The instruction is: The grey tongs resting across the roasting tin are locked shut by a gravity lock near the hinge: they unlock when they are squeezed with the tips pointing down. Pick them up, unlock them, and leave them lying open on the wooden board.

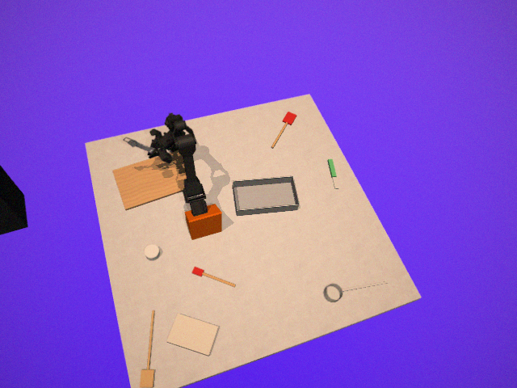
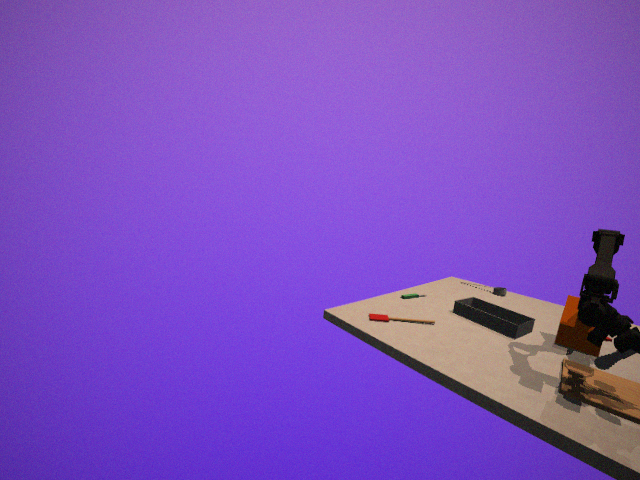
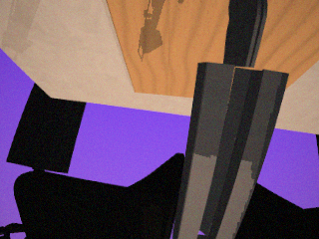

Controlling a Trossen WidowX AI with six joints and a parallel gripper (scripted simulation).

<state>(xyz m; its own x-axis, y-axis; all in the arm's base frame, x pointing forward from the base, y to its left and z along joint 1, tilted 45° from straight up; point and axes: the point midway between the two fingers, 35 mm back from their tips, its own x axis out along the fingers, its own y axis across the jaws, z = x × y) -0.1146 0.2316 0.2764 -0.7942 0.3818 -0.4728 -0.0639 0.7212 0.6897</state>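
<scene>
My gripper tip is 3 cm to the left of the wooden board and 14 cm above it. Round my gripper tip: grey roasting tin 49 cm ahead, 31 cm to the right, 12 cm below; red spatula 76 cm ahead, 8 cm to the left, 15 cm below; white disc 11 cm behind, 42 cm to the right, 13 cm below.
</scene>
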